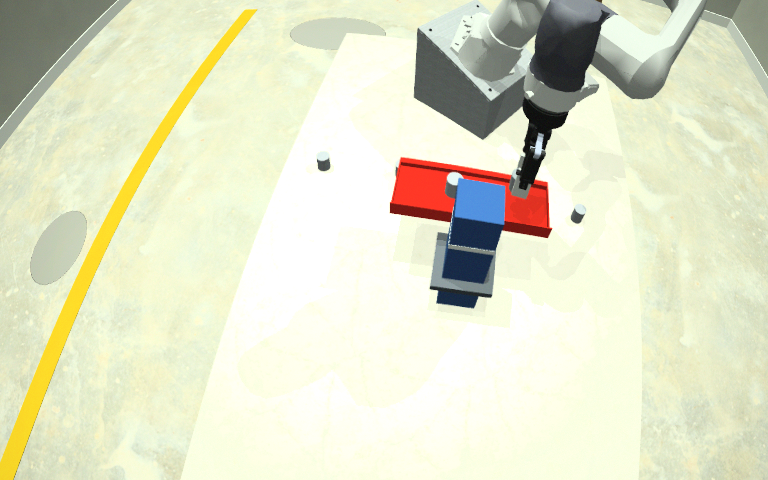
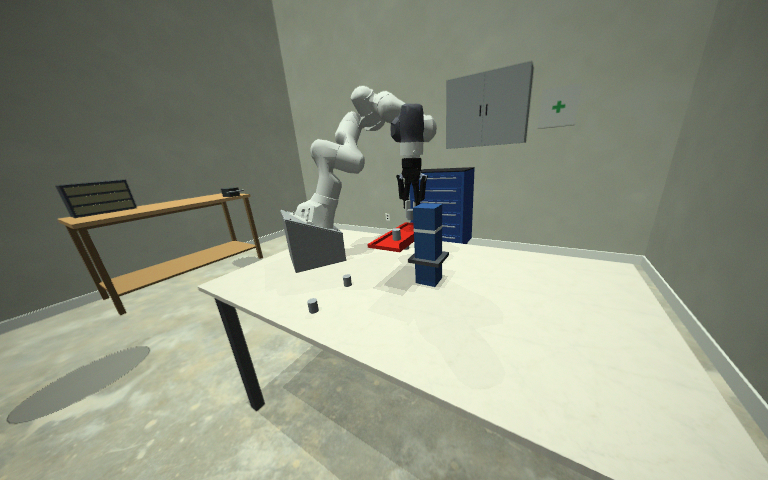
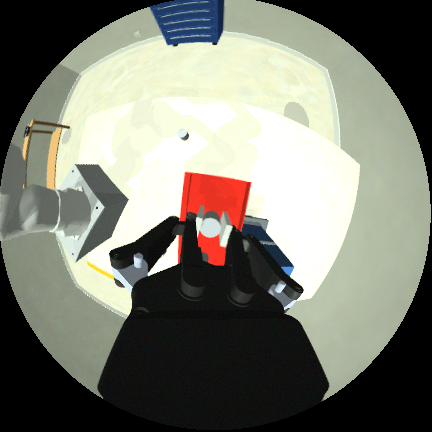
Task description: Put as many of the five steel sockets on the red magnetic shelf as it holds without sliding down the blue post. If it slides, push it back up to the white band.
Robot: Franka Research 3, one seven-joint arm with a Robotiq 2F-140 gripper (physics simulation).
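The red shelf [image 1: 419, 193] [image 2: 387, 245] [image 3: 217, 187] is behind the blue post [image 1: 479, 200] [image 2: 428, 246], high above the table. The post hides where it meets the shelf, so its height against the white band [image 1: 471, 247] [image 2: 427, 230] is unclear. One steel socket [image 1: 453, 184] [image 2: 396, 234] stands upright on the shelf near the post. My gripper [image 1: 519, 183] [image 2: 409, 210] is shut on another socket [image 3: 210, 227], above the shelf's right part. A socket [image 1: 577, 213] [image 3: 183, 134] stands right of the shelf, one [image 1: 322, 160] [image 2: 313, 305] far left, and one [image 1: 397, 166] [image 2: 347, 280] partly hidden behind the shelf's left end.
A grey collar [image 1: 438, 274] [image 2: 428, 259] surrounds the post's lower part. The grey robot base [image 1: 453, 90] [image 2: 314, 246] [image 3: 102, 215] stands behind the shelf on the white table [image 1: 339, 339] [image 2: 538, 339]. A blue drawer cabinet [image 2: 461, 203] [image 3: 192, 22] stands beyond the table.
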